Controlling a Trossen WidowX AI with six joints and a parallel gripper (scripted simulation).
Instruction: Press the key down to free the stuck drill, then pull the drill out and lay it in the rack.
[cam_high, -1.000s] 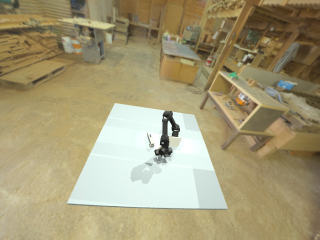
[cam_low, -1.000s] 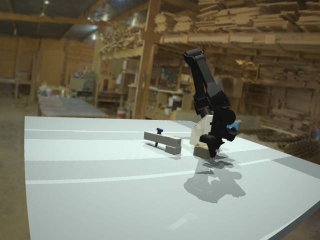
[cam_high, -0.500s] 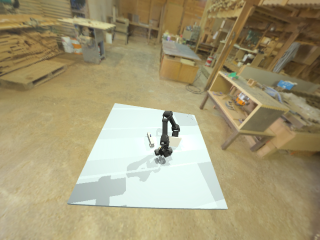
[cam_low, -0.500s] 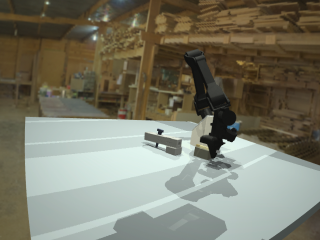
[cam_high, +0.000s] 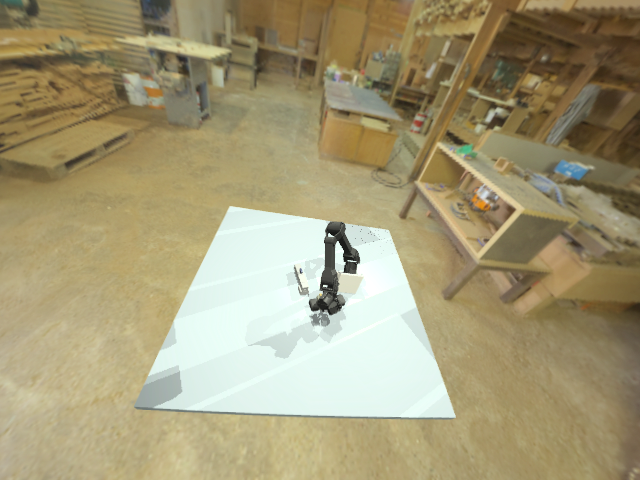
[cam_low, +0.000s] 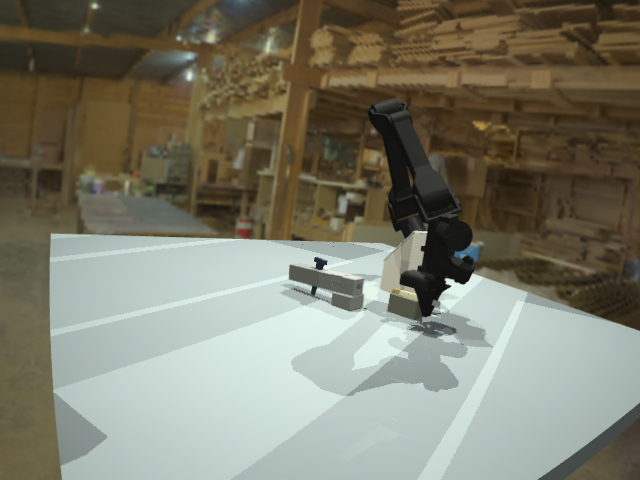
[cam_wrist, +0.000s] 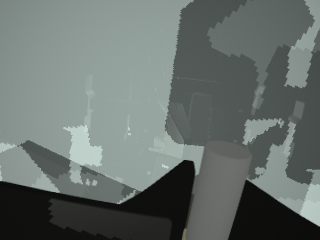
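The drill is 10 mm ahead of my gripper tip, 40 mm to the right of it and 30 mm above it. Also, from my gripper tip: dark t-shaped key (120 mm ahead, 230 mm to the right, 40 mm above); rack block (10 mm ahead, 50 mm to the right, 10 mm above); grey fixture (110 mm ahead, 200 mm to the right, 20 mm above).
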